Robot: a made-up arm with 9 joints. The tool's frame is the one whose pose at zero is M. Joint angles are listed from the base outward.
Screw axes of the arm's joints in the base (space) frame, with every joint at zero. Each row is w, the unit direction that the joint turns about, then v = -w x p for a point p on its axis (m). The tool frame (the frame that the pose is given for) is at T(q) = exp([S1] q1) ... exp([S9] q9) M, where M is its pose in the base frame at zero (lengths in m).
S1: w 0 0 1 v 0 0 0
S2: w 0 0 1 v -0.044 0.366 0
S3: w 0 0 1 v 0.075 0.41 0
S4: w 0 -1 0 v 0.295 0 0.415
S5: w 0 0 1 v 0.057 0.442 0
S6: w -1 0 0 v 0 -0.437 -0.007
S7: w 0 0 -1 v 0.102 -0.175 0
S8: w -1 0 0 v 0 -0.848 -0.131
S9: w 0 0 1 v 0.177 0.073 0
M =
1 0 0 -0.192
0 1 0 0.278
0 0 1 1.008
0 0 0 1
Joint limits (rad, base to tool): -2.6..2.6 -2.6..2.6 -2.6..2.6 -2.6..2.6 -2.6..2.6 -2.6..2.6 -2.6..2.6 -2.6..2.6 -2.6..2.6
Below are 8 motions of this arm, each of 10 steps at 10 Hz.
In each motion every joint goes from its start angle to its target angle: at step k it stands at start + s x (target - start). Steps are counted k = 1, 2, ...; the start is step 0. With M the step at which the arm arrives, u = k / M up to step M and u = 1 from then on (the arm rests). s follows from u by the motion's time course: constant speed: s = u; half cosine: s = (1 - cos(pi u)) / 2; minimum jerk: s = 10 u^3 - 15 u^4 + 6 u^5.
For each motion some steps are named. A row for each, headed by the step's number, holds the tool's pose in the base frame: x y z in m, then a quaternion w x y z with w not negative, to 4 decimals.
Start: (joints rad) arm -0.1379 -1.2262 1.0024 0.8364 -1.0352 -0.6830 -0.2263 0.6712 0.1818
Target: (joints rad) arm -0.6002 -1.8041 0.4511 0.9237 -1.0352 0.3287 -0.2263 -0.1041 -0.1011
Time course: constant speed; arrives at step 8
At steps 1, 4, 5, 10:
1: -0.6741 0.1671 0.7049 0.7132 -0.0193 -0.4387 -0.5464
4: -0.4559 0.4163 0.8387 0.5018 -0.1229 -0.3847 -0.7649
5: -0.3530 0.4460 0.8813 0.4135 -0.1504 -0.3613 -0.8221
10: -0.0871 0.3565 0.9949 0.1069 -0.2110 -0.2826 -0.9296

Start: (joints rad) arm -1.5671 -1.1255 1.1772 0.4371 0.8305 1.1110 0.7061 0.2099 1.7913
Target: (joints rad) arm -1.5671 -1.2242 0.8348 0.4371 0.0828 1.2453 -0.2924 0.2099 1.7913
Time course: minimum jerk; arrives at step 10
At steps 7, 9, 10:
7: 0.4983 0.0974 0.5839 0.7160 -0.0125 0.6966 -0.0455
9: 0.4496 0.0443 0.5878 0.7231 0.0872 0.6834 -0.0496
10: 0.4468 0.0417 0.5881 0.7236 0.0927 0.6822 -0.0497

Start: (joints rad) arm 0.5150 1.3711 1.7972 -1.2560 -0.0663 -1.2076 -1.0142 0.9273 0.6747
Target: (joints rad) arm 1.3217 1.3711 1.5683 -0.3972 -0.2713 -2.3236 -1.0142 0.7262 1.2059
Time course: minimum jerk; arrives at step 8
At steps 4, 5, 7, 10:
4: -0.5405 -0.1666 0.4137 0.6617 -0.1597 -0.3428 -0.6474
5: -0.4439 -0.1786 0.3466 0.6455 -0.3012 -0.4169 -0.5647
7: -0.3345 -0.2183 0.2349 0.5871 -0.4487 -0.5073 -0.4435
10: -0.3276 -0.2221 0.2274 0.5819 -0.4570 -0.5128 -0.4354

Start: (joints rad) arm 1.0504 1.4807 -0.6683 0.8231 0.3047 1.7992 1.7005 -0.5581 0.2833
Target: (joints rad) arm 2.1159 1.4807 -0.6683 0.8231 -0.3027 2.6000 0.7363 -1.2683 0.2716
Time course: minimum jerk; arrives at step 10
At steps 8, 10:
8: -0.3347 -0.6219 0.1835 0.2243 0.3832 -0.6995 0.5600
10: -0.3009 -0.6157 0.1727 0.2166 0.3697 -0.6837 0.5907

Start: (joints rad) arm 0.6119 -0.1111 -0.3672 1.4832 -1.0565 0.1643 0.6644 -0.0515 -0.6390
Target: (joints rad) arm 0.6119 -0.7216 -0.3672 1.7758 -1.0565 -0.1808 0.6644 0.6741 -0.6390
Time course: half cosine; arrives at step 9
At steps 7, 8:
7: -0.9780 -0.3647 0.5685 0.2148 0.5158 -0.3003 -0.7731
8: -0.9654 -0.3370 0.5482 0.2063 0.5052 -0.3086 -0.7791

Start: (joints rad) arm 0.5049 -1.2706 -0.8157 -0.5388 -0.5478 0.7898 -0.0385 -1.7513 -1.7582
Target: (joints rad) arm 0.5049 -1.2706 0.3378 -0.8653 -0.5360 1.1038 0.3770 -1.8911 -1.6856
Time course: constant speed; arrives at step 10
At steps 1, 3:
1: -0.1985 -1.0436 0.7983 0.3864 -0.3309 -0.1713 0.8437
3: 0.0596 -1.0163 0.7366 0.2920 -0.2728 -0.1931 0.8961

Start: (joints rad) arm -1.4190 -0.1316 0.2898 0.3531 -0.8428 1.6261 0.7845 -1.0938 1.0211
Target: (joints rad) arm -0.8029 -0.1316 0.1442 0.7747 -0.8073 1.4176 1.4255 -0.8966 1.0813
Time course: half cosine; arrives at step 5
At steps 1, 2, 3, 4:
1: 0.4083 0.0605 0.7149 0.6472 -0.4957 0.0799 -0.5737
2: 0.3520 0.1505 0.7807 0.6002 -0.5671 -0.0030 -0.5641
3: 0.2511 0.2512 0.8582 0.5283 -0.6219 -0.1139 -0.5668
4: 0.1440 0.3198 0.9153 0.4634 -0.6369 -0.2054 -0.5809

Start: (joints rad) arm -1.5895 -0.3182 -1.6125 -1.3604 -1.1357 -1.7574 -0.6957 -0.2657 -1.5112
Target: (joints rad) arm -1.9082 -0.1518 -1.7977 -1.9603 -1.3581 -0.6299 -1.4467 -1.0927 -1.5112
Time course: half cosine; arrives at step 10
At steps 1, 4, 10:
1: 0.1218 0.9187 1.0083 0.8970 -0.1017 0.3941 0.1726
4: -0.0943 0.9986 0.9934 0.8956 -0.2468 0.3083 0.2049
10: -0.3029 1.2882 0.3707 0.7196 -0.6567 0.2245 -0.0231

